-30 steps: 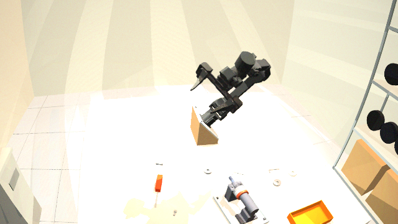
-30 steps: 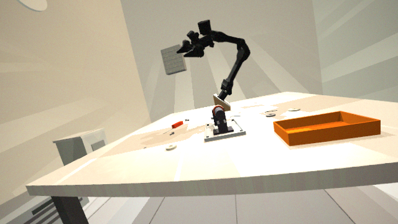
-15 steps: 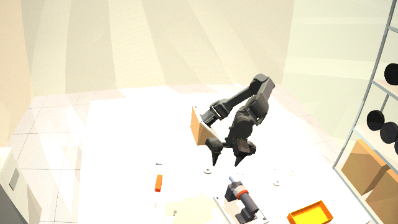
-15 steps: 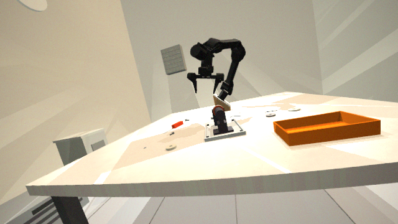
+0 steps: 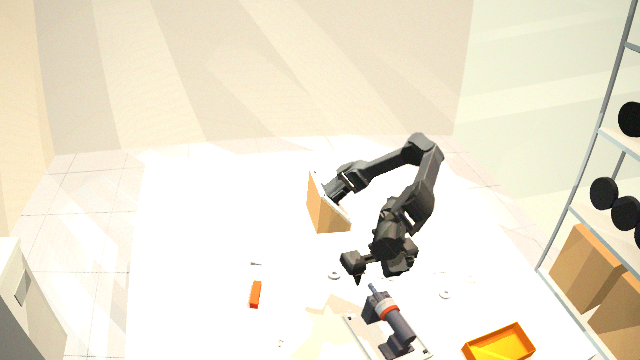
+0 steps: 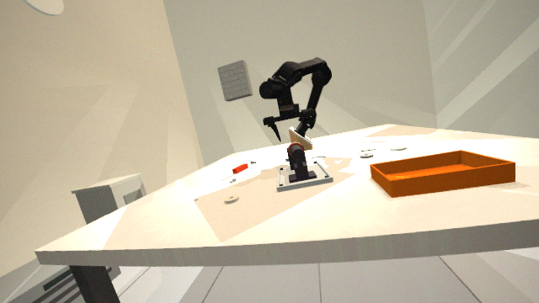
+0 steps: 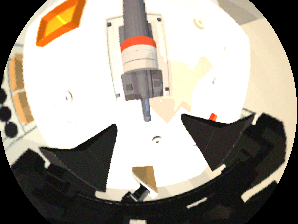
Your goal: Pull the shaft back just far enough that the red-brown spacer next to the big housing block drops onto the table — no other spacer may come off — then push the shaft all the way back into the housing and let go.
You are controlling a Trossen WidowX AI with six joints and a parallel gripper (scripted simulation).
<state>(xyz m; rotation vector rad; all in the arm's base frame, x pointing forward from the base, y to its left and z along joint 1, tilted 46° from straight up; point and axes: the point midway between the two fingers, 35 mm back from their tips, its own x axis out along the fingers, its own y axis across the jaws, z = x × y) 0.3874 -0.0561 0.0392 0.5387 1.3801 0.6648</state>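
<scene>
Right now the grey-blue shaft is 70 mm ahead of my gripper tip, 30 mm below it and 10 mm to the left of it. Also, from my gripper tip: red-brown spacer 100 mm ahead, 30 mm below, 10 mm to the left; orange tray 300 mm ahead, 290 mm to the left, 100 mm below.
</scene>
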